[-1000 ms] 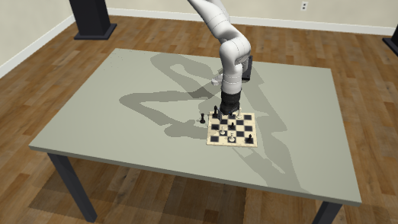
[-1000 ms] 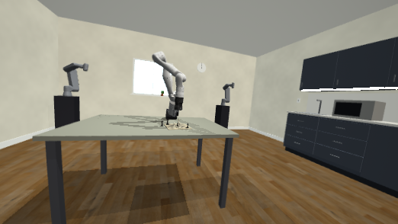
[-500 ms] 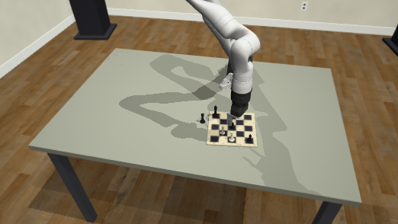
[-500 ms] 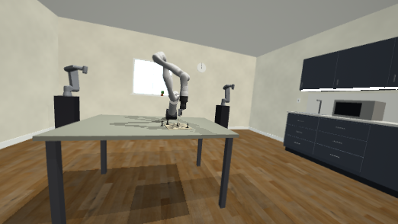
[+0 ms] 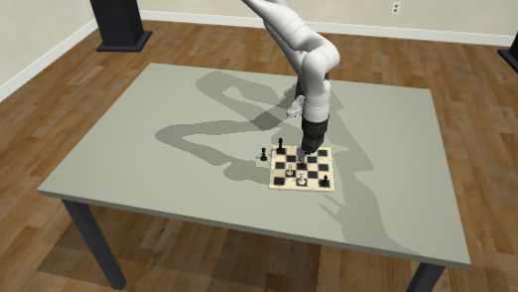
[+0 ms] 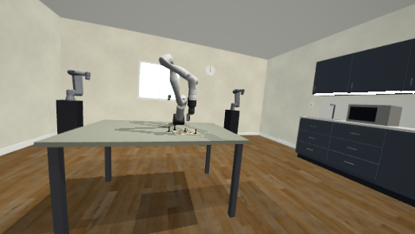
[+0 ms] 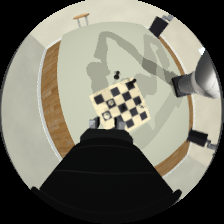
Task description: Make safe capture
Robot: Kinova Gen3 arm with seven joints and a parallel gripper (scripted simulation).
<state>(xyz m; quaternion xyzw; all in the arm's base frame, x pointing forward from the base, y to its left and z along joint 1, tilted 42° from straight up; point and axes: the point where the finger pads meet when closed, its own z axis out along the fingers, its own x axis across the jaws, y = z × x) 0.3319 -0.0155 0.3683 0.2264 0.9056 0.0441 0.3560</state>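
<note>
The chessboard is 7 cm behind my hand and 13 cm below it.
</note>
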